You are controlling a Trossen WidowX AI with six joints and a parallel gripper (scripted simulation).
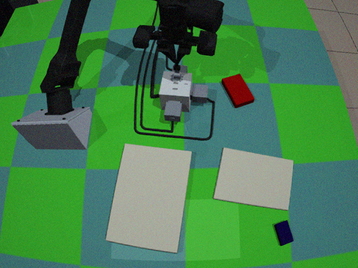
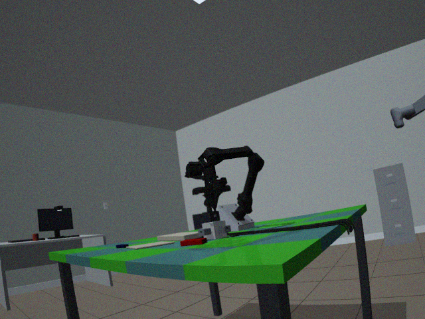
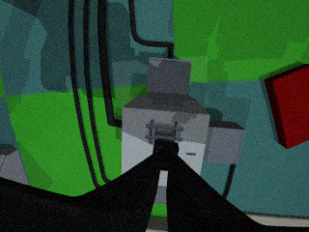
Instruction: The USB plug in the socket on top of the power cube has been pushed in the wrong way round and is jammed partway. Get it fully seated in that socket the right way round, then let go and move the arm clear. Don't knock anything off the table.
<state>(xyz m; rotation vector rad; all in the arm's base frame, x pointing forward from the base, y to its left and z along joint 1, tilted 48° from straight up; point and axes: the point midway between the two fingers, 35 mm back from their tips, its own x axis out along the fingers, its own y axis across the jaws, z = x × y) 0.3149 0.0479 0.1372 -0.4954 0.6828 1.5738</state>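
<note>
The dark USB plug lies 20 mm below my gripper tip. Also, from my gripper tip: blue block (380 mm to the right, 300 mm ahead, 130 mm below); red block (170 mm ahead, 130 mm below, 20 mm to the left); USB socket (70 mm below, 10 mm to the right).
</note>
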